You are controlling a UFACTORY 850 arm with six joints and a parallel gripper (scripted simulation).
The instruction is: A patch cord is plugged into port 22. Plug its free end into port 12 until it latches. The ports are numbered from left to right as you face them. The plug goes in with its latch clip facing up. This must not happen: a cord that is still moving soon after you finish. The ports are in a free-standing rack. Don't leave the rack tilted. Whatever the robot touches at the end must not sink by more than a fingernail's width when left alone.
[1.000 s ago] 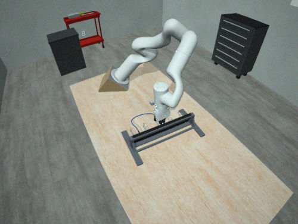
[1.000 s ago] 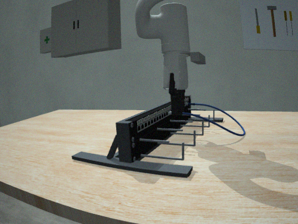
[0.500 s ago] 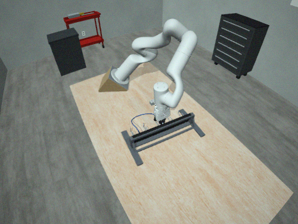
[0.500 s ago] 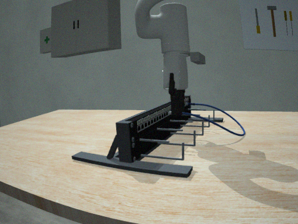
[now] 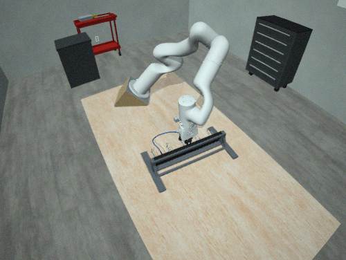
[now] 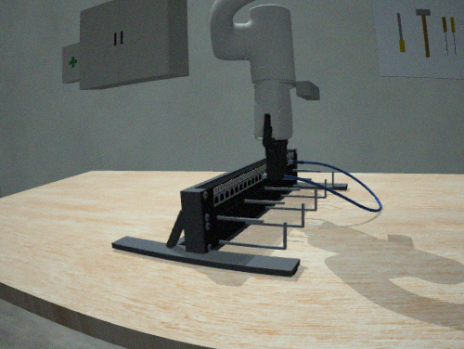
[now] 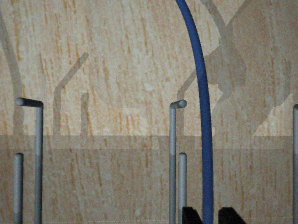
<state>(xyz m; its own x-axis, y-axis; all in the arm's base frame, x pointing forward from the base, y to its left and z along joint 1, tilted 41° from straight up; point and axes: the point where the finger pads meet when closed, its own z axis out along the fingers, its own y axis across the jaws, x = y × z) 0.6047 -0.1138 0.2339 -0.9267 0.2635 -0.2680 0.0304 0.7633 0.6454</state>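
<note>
The plug lies 2 cm ahead of my hand and 1 cm below it.
</note>
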